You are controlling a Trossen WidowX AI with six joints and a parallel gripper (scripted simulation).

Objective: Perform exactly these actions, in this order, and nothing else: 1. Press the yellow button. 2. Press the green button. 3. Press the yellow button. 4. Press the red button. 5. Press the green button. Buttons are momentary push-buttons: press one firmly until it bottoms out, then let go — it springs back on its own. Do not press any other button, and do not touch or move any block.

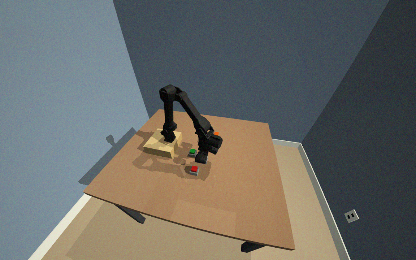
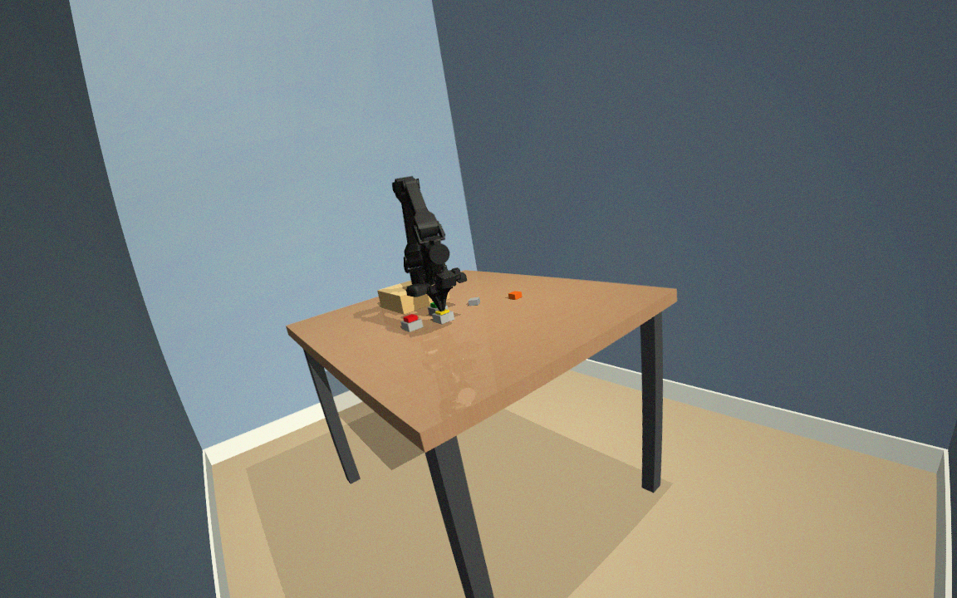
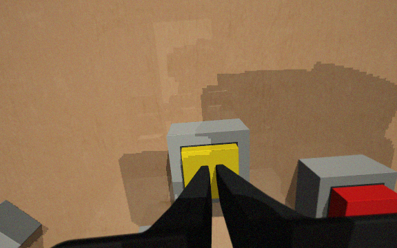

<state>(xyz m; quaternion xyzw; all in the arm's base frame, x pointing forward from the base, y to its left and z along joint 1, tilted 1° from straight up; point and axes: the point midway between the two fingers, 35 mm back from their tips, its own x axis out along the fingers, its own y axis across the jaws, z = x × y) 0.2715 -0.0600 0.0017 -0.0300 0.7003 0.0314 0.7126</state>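
Right now the yellow button is 1 cm below my gripper tip. From my gripper tip the other things lie so: green button 9 cm behind, 3 cm to the left; grey block 15 cm to the left, 6 cm behind, 2 cm below; red button 9 cm to the right, 3 cm behind.
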